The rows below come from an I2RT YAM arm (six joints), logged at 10 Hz.
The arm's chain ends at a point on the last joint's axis. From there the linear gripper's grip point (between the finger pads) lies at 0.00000 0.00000 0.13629 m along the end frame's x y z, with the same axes.
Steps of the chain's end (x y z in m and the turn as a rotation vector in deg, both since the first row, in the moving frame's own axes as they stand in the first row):
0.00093 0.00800 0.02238 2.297 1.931 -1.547
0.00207 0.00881 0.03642 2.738 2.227 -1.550
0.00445 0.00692 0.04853 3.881 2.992 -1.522
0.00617 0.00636 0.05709 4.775 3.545 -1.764
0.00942 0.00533 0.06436 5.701 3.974 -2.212
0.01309 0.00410 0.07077 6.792 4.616 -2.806
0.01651 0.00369 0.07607 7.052 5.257 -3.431
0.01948 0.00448 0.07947 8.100 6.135 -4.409
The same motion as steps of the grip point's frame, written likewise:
0.00545 0.00248 0.02219 2.297 1.931 -1.547
0.00728 0.00223 0.03616 2.738 2.227 -1.550
0.01144 -0.00239 0.04803 3.881 2.992 -1.522
0.01441 -0.00511 0.05636 4.775 3.545 -1.764
0.01859 -0.00838 0.06336 5.701 3.974 -2.212
0.02363 -0.01226 0.06937 6.792 4.616 -2.806
0.02846 -0.01338 0.07447 7.052 5.257 -3.431
0.03324 -0.01523 0.07733 8.100 6.135 -4.409

